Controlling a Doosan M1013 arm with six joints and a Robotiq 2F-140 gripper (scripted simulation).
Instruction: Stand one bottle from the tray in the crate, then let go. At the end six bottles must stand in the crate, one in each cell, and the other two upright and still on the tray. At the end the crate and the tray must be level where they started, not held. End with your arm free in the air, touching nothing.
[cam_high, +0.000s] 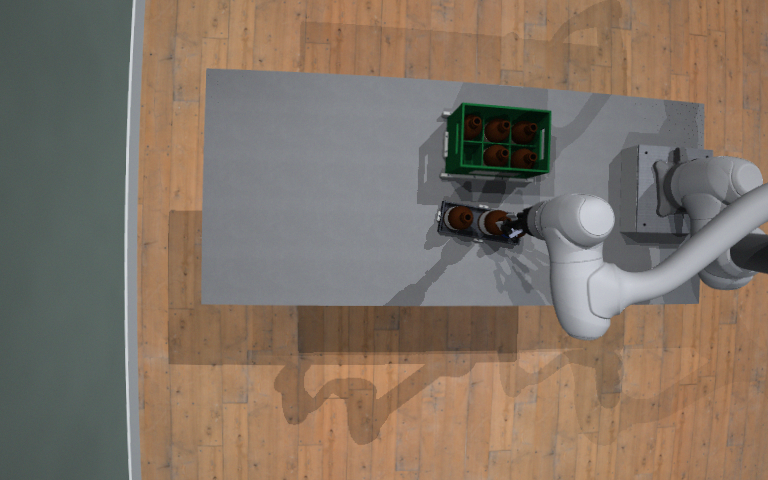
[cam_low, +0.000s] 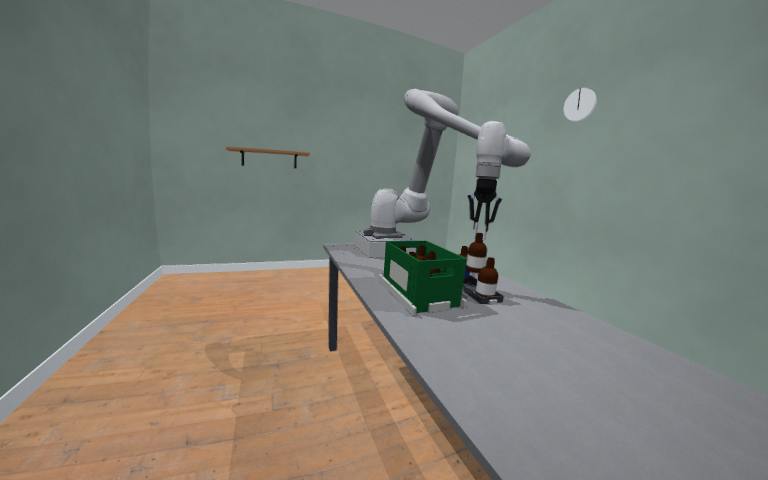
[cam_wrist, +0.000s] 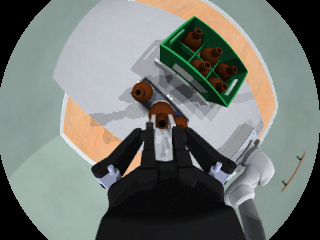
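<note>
My hand is 9 cm above the brown bottle. The rest, counted from my hand: green crate 4 cm behind, 24 cm to the right, 16 cm below; dark tray 23 cm below.
</note>
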